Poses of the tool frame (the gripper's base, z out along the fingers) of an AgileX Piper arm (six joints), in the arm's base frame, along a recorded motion.
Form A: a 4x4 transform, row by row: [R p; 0 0 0 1], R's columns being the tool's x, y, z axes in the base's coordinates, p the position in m. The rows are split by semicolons.
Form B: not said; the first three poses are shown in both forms.
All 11 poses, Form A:
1: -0.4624 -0.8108 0.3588 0.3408; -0.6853 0.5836 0.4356 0.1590; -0.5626 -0.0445 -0.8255 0.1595; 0 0 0 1
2: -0.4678 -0.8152 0.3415 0.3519; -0.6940 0.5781 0.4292 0.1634; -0.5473 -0.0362 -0.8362 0.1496; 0 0 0 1
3: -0.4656 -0.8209 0.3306 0.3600; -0.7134 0.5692 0.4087 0.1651; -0.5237 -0.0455 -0.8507 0.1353; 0 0 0 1
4: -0.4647 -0.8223 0.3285 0.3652; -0.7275 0.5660 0.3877 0.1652; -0.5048 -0.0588 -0.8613 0.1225; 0 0 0 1
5: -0.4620 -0.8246 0.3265 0.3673; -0.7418 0.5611 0.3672 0.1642; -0.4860 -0.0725 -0.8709 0.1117; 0 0 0 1
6: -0.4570 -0.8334 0.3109 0.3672; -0.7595 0.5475 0.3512 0.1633; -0.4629 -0.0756 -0.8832 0.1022; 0 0 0 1
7: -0.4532 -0.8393 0.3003 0.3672; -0.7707 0.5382 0.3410 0.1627; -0.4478 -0.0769 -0.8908 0.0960; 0 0 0 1
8: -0.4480 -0.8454 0.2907 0.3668; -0.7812 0.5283 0.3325 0.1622; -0.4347 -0.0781 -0.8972 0.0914; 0 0 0 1
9: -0.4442 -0.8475 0.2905 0.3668; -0.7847 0.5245 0.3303 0.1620; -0.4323 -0.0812 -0.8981 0.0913; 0 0 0 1
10: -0.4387 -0.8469 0.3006 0.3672; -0.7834 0.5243 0.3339 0.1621; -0.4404 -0.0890 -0.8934 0.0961; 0 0 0 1
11: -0.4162 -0.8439 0.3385 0.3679; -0.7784 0.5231 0.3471 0.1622; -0.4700 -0.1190 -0.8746 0.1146; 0 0 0 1
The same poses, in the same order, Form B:
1: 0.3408 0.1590 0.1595 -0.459 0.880 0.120 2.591
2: 0.3519 0.1634 0.1496 -0.461 0.879 0.120 2.612
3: 0.3600 0.1651 0.1353 -0.467 0.878 0.110 2.633
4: 0.3652 0.1652 0.1225 -0.470 0.877 0.100 2.647
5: 0.3673 0.1642 0.1117 -0.474 0.876 0.089 2.659
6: 0.3672 0.1633 0.1022 -0.481 0.873 0.083 2.682
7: 0.3672 0.1627 0.0960 -0.486 0.870 0.080 2.697
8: 0.3668 0.1622 0.0914 -0.491 0.868 0.077 2.710
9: 0.3668 0.1620 0.0913 -0.493 0.867 0.075 2.711
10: 0.3672 0.1621 0.0961 -0.494 0.866 0.074 2.700
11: 0.3679 0.1622 0.1146 -0.498 0.864 0.070 2.655
